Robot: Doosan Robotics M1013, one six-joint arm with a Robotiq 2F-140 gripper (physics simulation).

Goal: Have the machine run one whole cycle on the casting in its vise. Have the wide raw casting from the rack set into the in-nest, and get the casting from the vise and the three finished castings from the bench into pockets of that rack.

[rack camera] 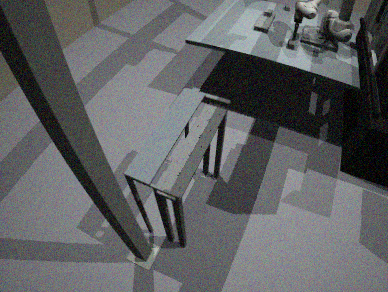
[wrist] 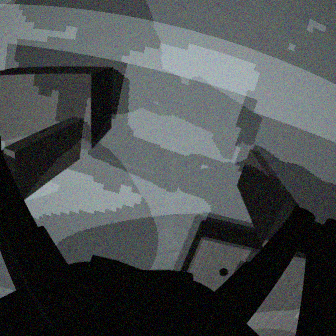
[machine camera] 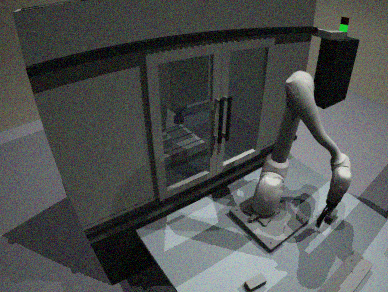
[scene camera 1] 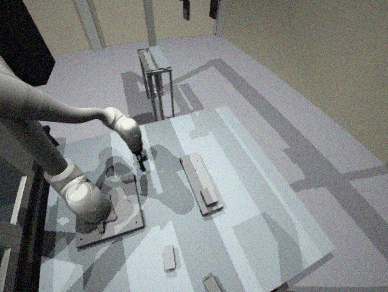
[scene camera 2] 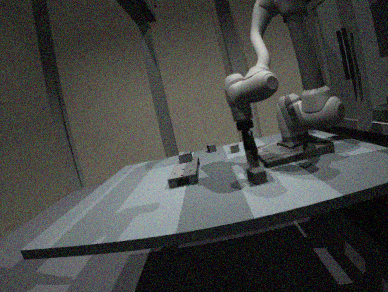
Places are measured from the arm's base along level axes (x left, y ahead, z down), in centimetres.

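Pixels of known places: gripper, fingertip midpoint: [rack camera: 293, 38] [wrist: 165, 152] [machine camera: 322, 220] [scene camera 2: 253, 165]; arm's base, link origin: [rack camera: 325, 35] [machine camera: 261, 211] [scene camera 1: 98, 212] [scene camera 2: 296, 142].
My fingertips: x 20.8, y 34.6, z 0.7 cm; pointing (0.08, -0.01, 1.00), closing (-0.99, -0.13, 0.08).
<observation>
Ahead of a thing's pixels: the offset from my fingertips to its middle. "pt": to the spot under its first point.
My gripper [scene camera 1: 143, 167] [scene camera 2: 254, 164] [machine camera: 321, 222] [wrist: 165, 152] is open, its fingers pointing down low over the bench. A block-like casting {dy +2.5, dx +10.0, dz +1.5 cm} [scene camera 2: 257, 175] [machine camera: 330, 218] [wrist: 212, 260] with a dark hole sits at its fingertips. In the wrist view it lies toward the right finger, partly hidden by the gripper body. Two more castings stand on the bench: one casting {dy -7.8, dx -61.9, dz +1.5 cm} [scene camera 1: 170, 258] [scene camera 2: 234, 148] [machine camera: 255, 282] and another casting {dy +4.7, dx -84.7, dz +1.5 cm} [scene camera 1: 212, 283] [scene camera 2: 211, 148]. The rack [rack camera: 161, 137] [scene camera 1: 172, 95] stands apart from the bench; a wide raw casting cannot be told there. The vise is unclear behind the machine's glass.
The machine [machine camera: 90, 140] has its glass doors shut; a green lamp {pt dy -49.1, dx +107.8, dz -100.9 cm} [machine camera: 344, 28] is lit on a dark cabinet. A long board {dy +29.6, dx -30.9, dz +1.3 cm} [scene camera 1: 192, 172] [scene camera 2: 181, 176] on the bench carries a block {dy +27.5, dx -44.8, dz -3.5 cm} [scene camera 1: 209, 196] [scene camera 2: 185, 157]. The arm stands on a base plate [scene camera 1: 131, 223] [machine camera: 270, 240] beside the gripper. A thick pillar [rack camera: 75, 125] stands near the rack.
</observation>
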